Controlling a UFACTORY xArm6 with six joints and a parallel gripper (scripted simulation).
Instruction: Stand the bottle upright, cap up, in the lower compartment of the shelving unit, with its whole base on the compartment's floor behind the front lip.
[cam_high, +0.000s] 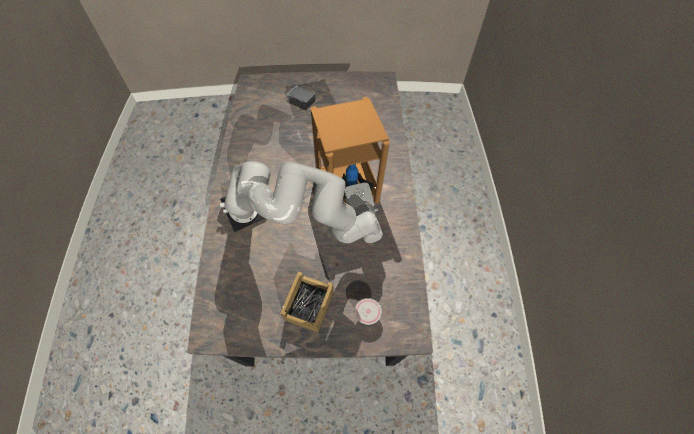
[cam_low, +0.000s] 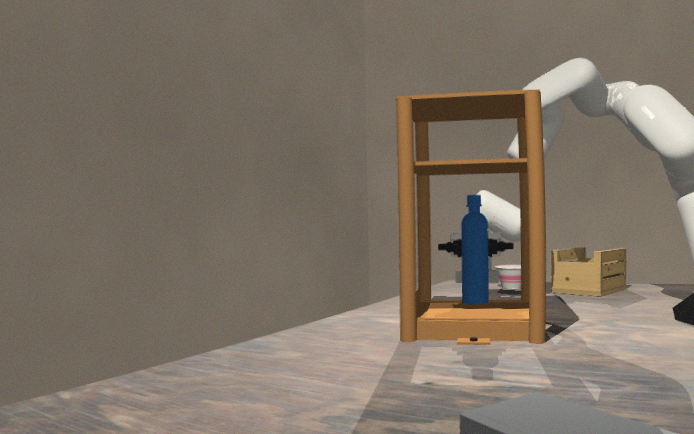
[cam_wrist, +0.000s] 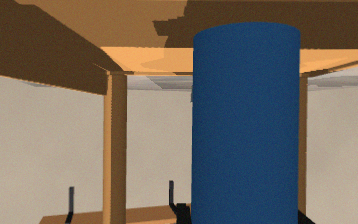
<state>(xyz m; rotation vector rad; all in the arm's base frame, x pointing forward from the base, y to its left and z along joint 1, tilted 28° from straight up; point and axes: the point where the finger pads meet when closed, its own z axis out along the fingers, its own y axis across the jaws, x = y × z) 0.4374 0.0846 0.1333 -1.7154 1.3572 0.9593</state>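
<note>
Right now my hand is 1 cm past the orange shelving unit, 6 cm to the right of it and 6 cm below it. Round my hand: pink-rimmed white bowl 3 cm behind, 52 cm to the right, 10 cm below; grey block 15 cm behind, 64 cm to the left, 11 cm below.
</note>
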